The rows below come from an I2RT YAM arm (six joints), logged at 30 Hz.
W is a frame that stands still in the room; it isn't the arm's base.
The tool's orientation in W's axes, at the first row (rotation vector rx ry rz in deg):
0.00 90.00 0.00
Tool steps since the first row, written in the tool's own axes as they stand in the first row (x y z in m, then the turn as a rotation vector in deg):
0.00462 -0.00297 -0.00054 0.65 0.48 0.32
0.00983 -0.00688 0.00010 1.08 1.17 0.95
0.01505 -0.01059 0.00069 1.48 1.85 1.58
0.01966 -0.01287 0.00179 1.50 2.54 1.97
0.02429 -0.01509 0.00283 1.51 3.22 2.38
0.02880 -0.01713 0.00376 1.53 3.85 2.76
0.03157 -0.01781 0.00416 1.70 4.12 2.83
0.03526 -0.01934 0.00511 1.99 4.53 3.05
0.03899 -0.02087 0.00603 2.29 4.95 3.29
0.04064 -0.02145 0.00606 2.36 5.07 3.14
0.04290 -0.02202 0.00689 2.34 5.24 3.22
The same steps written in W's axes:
-0.00054 -0.00297 -0.00462 0.32 0.48 -0.65
0.00010 -0.00688 -0.00983 0.95 1.17 -1.08
0.00069 -0.01059 -0.01505 1.58 1.85 -1.48
0.00179 -0.01287 -0.01966 1.97 2.54 -1.50
0.00283 -0.01509 -0.02429 2.38 3.22 -1.51
0.00376 -0.01713 -0.02880 2.76 3.85 -1.53
0.00416 -0.01781 -0.03157 2.83 4.12 -1.70
0.00511 -0.01934 -0.03526 3.05 4.53 -1.99
0.00603 -0.02087 -0.03899 3.29 4.95 -2.29
0.00606 -0.02145 -0.04064 3.14 5.07 -2.36
0.00689 -0.02202 -0.04290 3.22 5.24 -2.34

